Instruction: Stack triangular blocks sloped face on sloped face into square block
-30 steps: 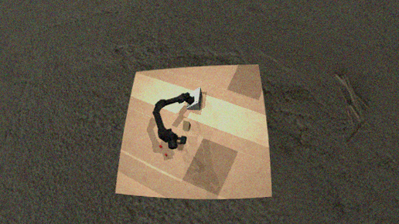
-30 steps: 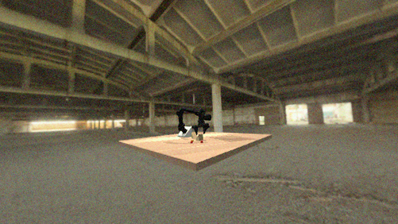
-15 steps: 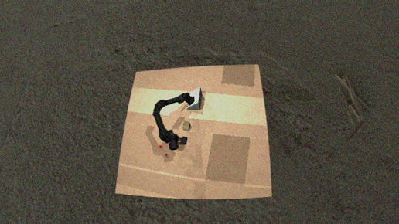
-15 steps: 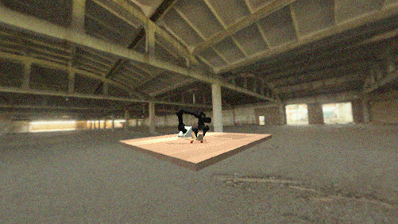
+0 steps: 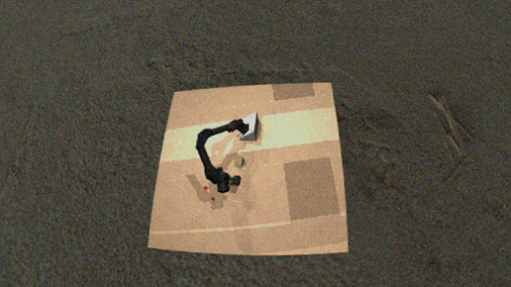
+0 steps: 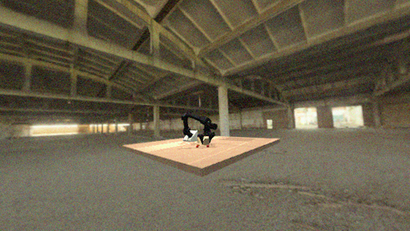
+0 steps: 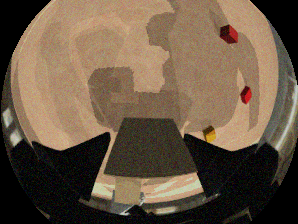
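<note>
My gripper tip is now 1 cm below the tan triangular block.
</note>
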